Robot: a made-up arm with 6 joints. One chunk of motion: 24 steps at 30 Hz.
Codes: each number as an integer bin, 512 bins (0 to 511) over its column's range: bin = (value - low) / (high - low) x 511, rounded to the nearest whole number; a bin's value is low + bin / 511 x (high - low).
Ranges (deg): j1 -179.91..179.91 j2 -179.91..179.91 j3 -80..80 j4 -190.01..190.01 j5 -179.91..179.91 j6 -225.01..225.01
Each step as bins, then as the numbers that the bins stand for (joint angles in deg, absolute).
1 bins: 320 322 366 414 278 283
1 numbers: 45.42 46.83 34.60 117.87 15.84 24.22
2 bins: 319 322 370 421 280 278
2 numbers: 44.71 46.83 35.85 123.08 17.25 19.81
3 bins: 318 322 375 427 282 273
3 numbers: 44.01 46.83 37.42 127.54 18.66 15.41
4 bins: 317 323 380 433 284 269
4 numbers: 43.31 47.53 38.98 132.00 20.07 11.89
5 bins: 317 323 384 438 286 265
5 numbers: 43.31 47.53 40.23 135.72 21.48 8.37
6 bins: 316 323 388 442 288 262
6 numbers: 42.60 47.53 41.49 138.70 22.88 5.72
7 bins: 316 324 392 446 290 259
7 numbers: 42.60 48.23 42.74 141.67 24.29 3.08
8 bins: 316 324 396 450 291 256
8 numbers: 42.60 48.23 43.99 144.65 25.00 0.44
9 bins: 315 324 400 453 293 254
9 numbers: 41.90 48.23 45.24 146.88 26.41 -1.32
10 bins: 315 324 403 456 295 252
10 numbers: 41.90 48.23 46.18 149.11 27.81 -3.08
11 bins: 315 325 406 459 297 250
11 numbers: 41.90 48.94 47.12 151.34 29.22 -4.84
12 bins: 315 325 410 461 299 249
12 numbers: 41.90 48.94 48.38 152.83 30.63 -5.72
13 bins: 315 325 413 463 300 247
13 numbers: 41.90 48.94 49.32 154.31 31.33 -7.49
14 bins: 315 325 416 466 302 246
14 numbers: 41.90 48.94 50.25 156.54 32.74 -8.37
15 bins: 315 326 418 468 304 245
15 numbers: 41.90 49.64 50.88 158.03 34.15 -9.25
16 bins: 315 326 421 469 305 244
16 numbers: 41.90 49.64 51.82 158.78 34.86 -10.13
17 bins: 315 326 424 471 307 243
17 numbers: 41.90 49.64 52.76 160.26 36.26 -11.01
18 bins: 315 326 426 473 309 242
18 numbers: 41.90 49.64 53.39 161.75 37.67 -11.89
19 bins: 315 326 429 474 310 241
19 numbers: 41.90 49.64 54.32 162.49 38.38 -12.77
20 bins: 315 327 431 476 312 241
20 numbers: 41.90 50.35 54.95 163.98 39.78 -12.77
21 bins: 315 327 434 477 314 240
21 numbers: 41.90 50.35 55.89 164.72 41.19 -13.65
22 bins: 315 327 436 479 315 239
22 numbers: 41.90 50.35 56.52 166.21 41.90 -14.53
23 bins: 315 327 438 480 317 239
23 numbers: 41.90 50.35 57.14 166.96 43.31 -14.53
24 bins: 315 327 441 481 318 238
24 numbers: 41.90 50.35 58.08 167.70 44.01 -15.41
